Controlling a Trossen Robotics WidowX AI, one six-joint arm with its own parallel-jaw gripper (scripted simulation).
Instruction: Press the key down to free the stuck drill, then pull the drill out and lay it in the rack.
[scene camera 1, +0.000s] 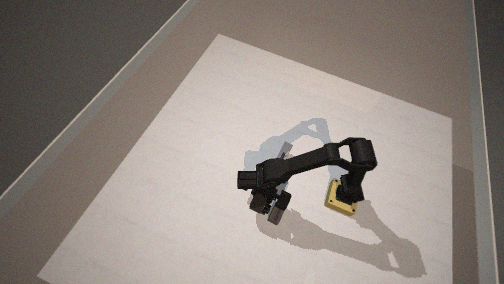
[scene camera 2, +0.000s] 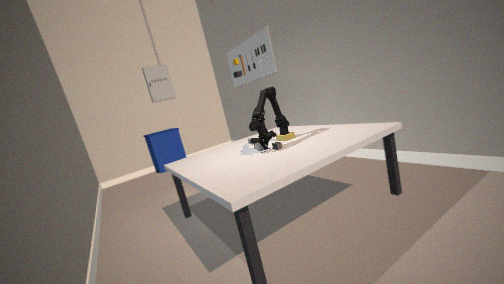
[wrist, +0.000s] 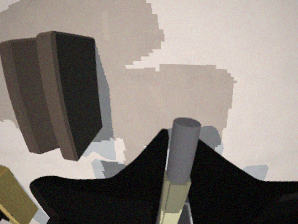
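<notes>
Through scene camera 1 I can see my gripper (scene camera 1: 261, 197). The wrist view gives me another sight of it, with the gripper (wrist: 173, 135) showing there too.
</notes>
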